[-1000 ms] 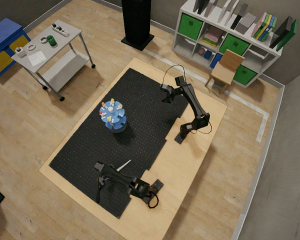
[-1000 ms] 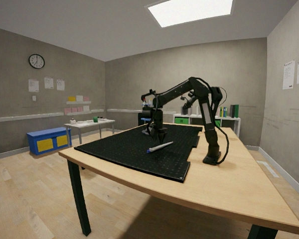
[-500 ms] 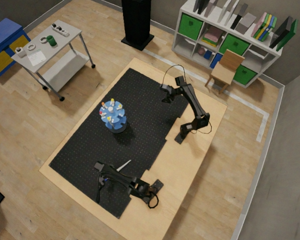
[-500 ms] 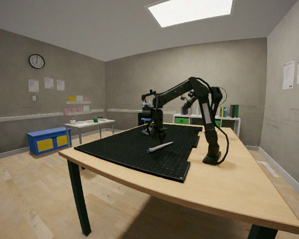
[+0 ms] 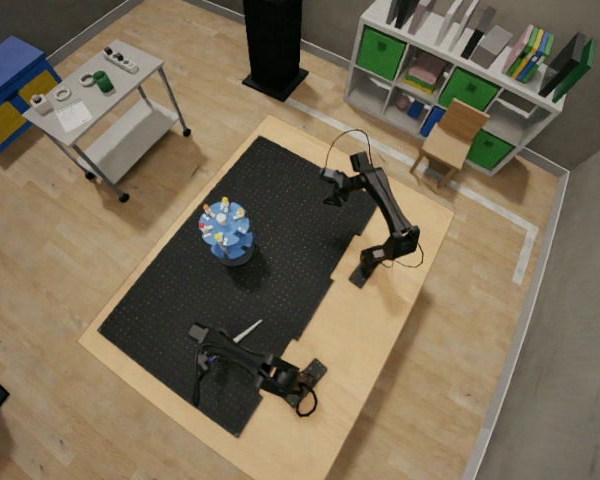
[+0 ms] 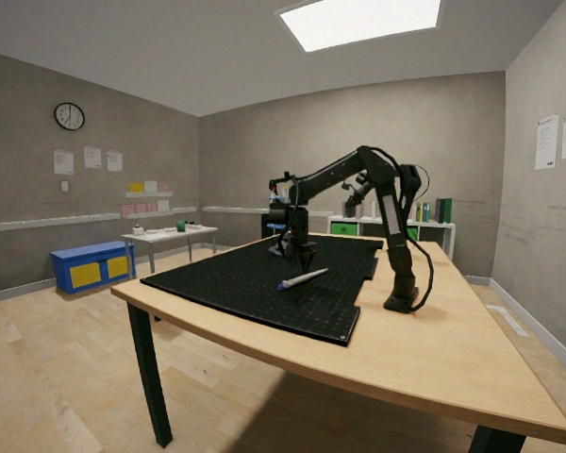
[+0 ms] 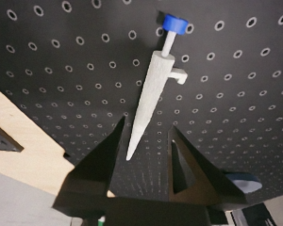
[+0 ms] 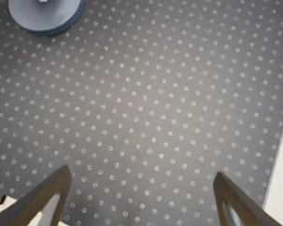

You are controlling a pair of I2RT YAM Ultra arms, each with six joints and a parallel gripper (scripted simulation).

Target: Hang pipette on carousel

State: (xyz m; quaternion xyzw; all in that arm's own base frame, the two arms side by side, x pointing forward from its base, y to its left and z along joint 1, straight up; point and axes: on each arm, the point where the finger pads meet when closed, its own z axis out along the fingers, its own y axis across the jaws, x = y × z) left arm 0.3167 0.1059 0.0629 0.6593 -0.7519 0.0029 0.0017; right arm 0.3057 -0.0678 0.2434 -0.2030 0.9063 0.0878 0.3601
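Now: the white hand pipette 4 cm below my left hand and 3 cm to the right of it.
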